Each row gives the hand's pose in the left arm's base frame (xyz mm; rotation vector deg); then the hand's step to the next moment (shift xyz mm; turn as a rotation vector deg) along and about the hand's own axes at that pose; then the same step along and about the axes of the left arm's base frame.
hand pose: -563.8 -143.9 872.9 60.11 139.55 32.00
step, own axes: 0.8 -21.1 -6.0 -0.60 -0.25 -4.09
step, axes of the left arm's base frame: -15.9 -13.9 -6.1 -1.93 -1.39 3.39
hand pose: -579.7 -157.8 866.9 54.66 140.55 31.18
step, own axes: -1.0 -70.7 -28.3 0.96 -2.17 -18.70
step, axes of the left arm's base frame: -51.7 -54.5 -12.3 -11.81 -4.46 14.00
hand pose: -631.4 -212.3 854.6 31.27 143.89 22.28
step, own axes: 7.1 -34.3 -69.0 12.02 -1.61 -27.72
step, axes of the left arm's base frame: -54.2 -37.9 40.2 -25.23 -0.39 16.69
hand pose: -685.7 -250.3 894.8 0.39 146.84 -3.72
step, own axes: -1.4 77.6 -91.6 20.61 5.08 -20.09
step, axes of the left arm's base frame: -47.4 81.9 73.9 -28.14 5.85 5.32
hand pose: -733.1 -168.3 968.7 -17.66 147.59 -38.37
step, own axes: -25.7 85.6 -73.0 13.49 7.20 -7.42
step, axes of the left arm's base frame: -21.3 111.1 22.9 -16.03 4.83 -2.93
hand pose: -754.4 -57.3 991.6 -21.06 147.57 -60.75
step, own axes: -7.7 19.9 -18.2 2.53 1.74 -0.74
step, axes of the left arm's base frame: -2.4 27.9 -0.5 -2.79 0.76 -1.26
